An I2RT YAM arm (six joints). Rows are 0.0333 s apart.
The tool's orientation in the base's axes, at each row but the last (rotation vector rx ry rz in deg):
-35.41, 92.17, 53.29
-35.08, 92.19, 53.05
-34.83, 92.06, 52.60
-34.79, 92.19, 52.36
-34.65, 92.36, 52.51
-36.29, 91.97, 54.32
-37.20, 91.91, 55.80
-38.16, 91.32, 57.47
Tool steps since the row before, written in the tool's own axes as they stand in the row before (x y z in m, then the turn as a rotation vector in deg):
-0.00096, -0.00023, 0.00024, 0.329, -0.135, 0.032
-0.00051, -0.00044, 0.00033, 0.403, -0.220, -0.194
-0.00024, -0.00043, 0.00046, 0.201, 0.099, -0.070
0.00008, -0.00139, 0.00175, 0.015, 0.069, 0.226
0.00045, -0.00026, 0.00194, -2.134, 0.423, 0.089
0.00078, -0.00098, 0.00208, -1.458, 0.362, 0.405
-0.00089, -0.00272, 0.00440, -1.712, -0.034, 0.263
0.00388, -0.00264, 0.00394, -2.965, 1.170, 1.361
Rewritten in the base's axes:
0.00055, -0.00001, 0.00086, 0.046, -0.021, -0.353
0.00066, -0.00002, 0.00036, -0.031, -0.249, -0.431
0.00066, 0.00012, 0.00010, -0.165, 0.015, -0.166
0.00207, 0.00066, -0.00053, 0.070, 0.226, -0.013
0.00120, 0.00148, -0.00063, 0.227, 0.130, 2.162
0.00172, 0.00129, -0.00113, 0.281, 0.418, 1.472
0.00472, 0.00230, -0.00013, 0.597, 0.074, 1.625
0.00313, 0.00246, -0.00466, 0.453, 1.513, 3.085

